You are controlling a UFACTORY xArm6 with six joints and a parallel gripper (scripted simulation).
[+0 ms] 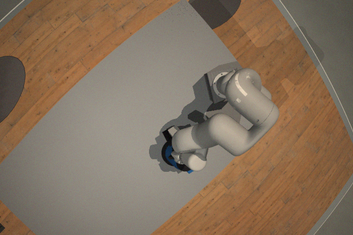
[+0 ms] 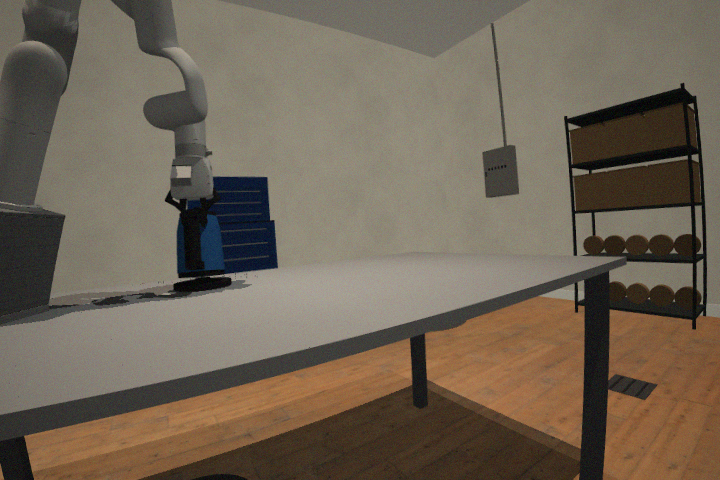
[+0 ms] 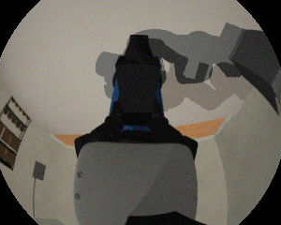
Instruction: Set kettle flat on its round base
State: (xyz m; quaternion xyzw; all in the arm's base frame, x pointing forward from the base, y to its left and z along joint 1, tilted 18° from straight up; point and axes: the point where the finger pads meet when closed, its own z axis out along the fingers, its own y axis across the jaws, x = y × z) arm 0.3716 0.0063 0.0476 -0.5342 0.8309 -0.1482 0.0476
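Now: the blue kettle 5 cm below my hand, 3 cm to the left of it and 1 cm ahead of it. From my hand the other things lie so: round black base: 17 cm below, 5 cm to the left, 3 cm ahead.
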